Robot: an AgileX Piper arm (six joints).
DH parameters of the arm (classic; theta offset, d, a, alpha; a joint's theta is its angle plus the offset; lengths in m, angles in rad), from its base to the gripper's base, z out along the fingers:
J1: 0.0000 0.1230 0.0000 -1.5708
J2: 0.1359 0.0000 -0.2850 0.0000
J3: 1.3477 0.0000 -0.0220 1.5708
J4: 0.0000 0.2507 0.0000 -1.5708
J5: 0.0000 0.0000 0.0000 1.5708
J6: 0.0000 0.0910 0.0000 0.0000
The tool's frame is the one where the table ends.
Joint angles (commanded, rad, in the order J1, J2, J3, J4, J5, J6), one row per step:
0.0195, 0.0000, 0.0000, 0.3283, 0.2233, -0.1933
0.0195, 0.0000, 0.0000, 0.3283, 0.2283, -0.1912
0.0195, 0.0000, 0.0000, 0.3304, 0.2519, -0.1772
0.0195, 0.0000, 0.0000, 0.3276, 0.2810, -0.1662
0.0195, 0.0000, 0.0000, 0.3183, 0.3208, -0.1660
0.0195, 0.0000, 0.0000, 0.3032, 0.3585, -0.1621
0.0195, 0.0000, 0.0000, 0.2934, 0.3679, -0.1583
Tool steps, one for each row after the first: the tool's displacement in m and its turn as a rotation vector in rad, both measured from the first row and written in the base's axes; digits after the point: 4 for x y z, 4 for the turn. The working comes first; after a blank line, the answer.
Tool pose at each row, in the base's axes (x y z in m, rotation vector in rad; the steps are taken from these numbers as rounded here):
0.0554, 0.0076, 0.1941, 0.0380, 1.6975, 0.1704
0.0553, 0.0077, 0.1937, 0.0387, 1.7023, 0.1730
0.0550, 0.0084, 0.1917, 0.0470, 1.7250, 0.1902
0.0545, 0.0092, 0.1892, 0.0485, 1.7533, 0.2015
0.0537, 0.0100, 0.1857, 0.0343, 1.7923, 0.2007
0.0528, 0.0106, 0.1824, 0.0205, 1.8299, 0.1962
0.0526, 0.0105, 0.1815, 0.0160, 1.8398, 0.1910

-0.0001, 0.0001, -0.0004, 0.0019, 0.0049, 0.0013
-0.0004, 0.0008, -0.0024, 0.0167, 0.0286, 0.0072
-0.0009, 0.0016, -0.0049, 0.0233, 0.0573, 0.0143
-0.0017, 0.0024, -0.0084, 0.0124, 0.0950, 0.0253
-0.0026, 0.0030, -0.0117, -0.0006, 0.1313, 0.0337
-0.0028, 0.0029, -0.0126, -0.0070, 0.1407, 0.0342

